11 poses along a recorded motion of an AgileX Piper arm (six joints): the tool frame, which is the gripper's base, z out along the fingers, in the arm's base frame.
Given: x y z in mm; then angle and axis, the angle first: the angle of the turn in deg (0 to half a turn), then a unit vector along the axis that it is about.
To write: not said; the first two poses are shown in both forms.
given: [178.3 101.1 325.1 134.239 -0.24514 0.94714 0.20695]
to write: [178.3 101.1 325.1 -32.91 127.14 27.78]
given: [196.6 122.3 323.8 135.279 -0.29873 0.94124 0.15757]
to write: [196.6 122.3 323.8 -40.41 127.33 21.32]
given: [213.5 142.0 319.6 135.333 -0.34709 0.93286 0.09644]
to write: [213.5 142.0 319.6 -46.97 126.25 13.05]
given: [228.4 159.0 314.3 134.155 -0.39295 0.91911 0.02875]
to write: [228.4 159.0 314.3 -52.72 123.30 3.86]
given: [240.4 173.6 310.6 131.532 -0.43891 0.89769 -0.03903]
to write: [240.4 173.6 310.6 -57.73 118.07 -5.13]
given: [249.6 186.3 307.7 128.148 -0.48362 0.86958 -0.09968]
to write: [249.6 186.3 307.7 -61.98 111.44 -12.77]
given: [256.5 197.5 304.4 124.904 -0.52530 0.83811 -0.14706]
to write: [256.5 197.5 304.4 -65.61 104.68 -18.37]
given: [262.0 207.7 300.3 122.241 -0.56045 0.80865 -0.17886]
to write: [262.0 207.7 300.3 -68.51 98.85 -21.86]
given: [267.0 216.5 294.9 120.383 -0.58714 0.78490 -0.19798]
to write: [267.0 216.5 294.9 -70.68 94.49 -23.83]
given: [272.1 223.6 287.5 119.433 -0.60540 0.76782 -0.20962]
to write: [272.1 223.6 287.5 -72.30 91.70 -25.04]
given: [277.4 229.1 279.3 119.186 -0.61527 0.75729 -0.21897]
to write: [277.4 229.1 279.3 -73.33 90.26 -26.10]
